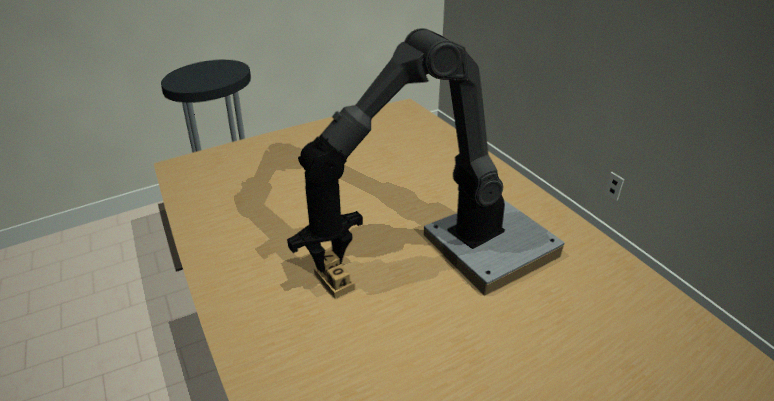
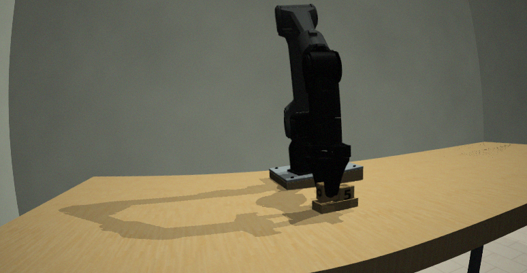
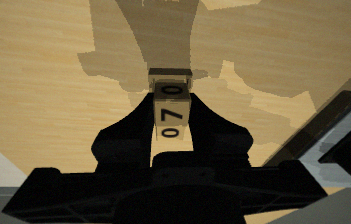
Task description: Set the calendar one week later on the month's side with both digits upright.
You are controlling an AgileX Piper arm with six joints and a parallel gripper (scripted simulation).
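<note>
Now: the small wooden tray 3 cm below my hand and 2 cm to the left of it.
</note>
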